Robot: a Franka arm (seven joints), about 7 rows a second.
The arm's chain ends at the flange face. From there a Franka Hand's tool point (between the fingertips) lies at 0.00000 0.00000 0.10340 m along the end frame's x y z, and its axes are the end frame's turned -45 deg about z.
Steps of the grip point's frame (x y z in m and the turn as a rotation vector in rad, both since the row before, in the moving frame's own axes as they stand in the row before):
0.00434, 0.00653, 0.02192, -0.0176, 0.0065, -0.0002
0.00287, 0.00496, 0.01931, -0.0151, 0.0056, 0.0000
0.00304, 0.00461, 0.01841, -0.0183, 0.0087, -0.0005
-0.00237, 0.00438, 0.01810, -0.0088, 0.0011, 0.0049
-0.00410, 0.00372, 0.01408, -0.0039, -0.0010, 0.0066
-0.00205, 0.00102, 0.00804, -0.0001, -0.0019, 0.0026
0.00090, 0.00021, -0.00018, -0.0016, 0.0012, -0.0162
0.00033, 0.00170, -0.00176, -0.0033, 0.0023, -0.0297
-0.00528, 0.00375, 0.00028, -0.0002, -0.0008, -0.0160
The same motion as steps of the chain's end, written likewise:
0.00592, 0.00074, 0.02194, -0.0078, 0.0170, -0.0002
0.00402, 0.00078, 0.01932, -0.0067, 0.0146, 0.0000
0.00344, 0.00041, 0.01843, -0.0068, 0.0191, -0.0005
0.00070, 0.00421, 0.01810, -0.0054, 0.0070, 0.0049
-0.00048, 0.00517, 0.01408, -0.0035, 0.0021, 0.0066
-0.00060, 0.00202, 0.00804, -0.0014, -0.0013, 0.0026
0.00058, -0.00052, -0.00018, -0.0003, 0.0020, -0.0162
0.00102, 0.00090, -0.00176, -0.0007, 0.0040, -0.0297
-0.00104, 0.00631, 0.00028, -0.0007, -0.0004, -0.0160

